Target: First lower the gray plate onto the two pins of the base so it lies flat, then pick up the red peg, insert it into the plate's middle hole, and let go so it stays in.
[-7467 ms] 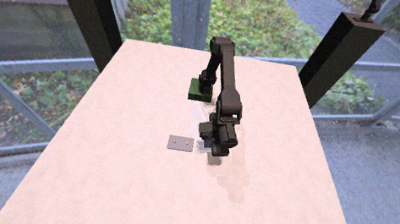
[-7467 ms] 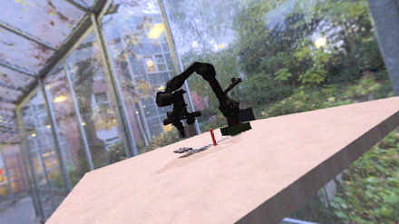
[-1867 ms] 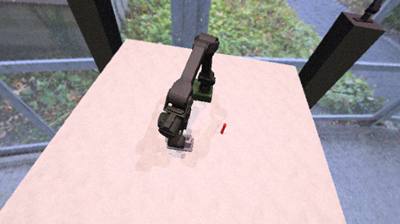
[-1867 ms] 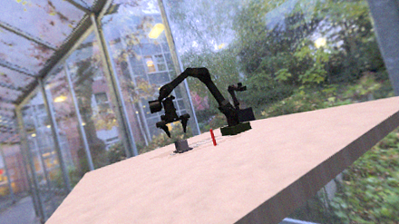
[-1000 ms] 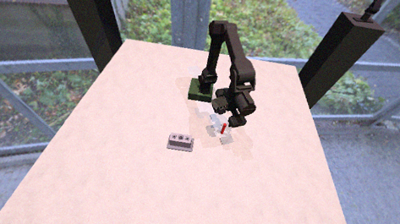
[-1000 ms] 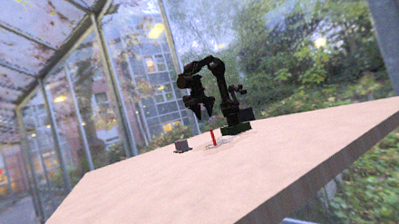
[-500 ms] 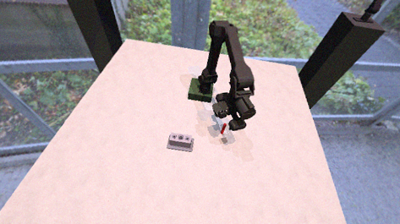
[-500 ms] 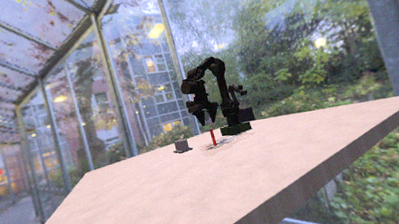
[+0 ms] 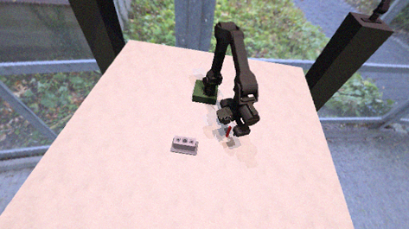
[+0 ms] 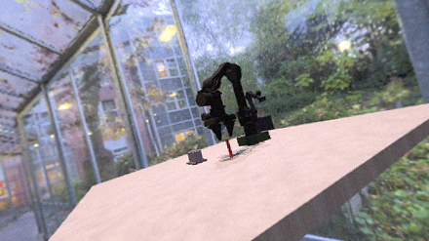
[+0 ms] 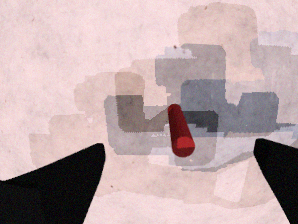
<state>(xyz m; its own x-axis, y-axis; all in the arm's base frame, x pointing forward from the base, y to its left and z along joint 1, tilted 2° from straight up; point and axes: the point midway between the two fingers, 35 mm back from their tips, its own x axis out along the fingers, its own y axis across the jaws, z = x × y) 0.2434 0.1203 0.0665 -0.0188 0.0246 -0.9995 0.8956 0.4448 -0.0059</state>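
The red peg lies 4 cm below my gripper tip. Round my gripper tip: gray plate (19 cm to the right, 9 cm ahead, 4 cm below).
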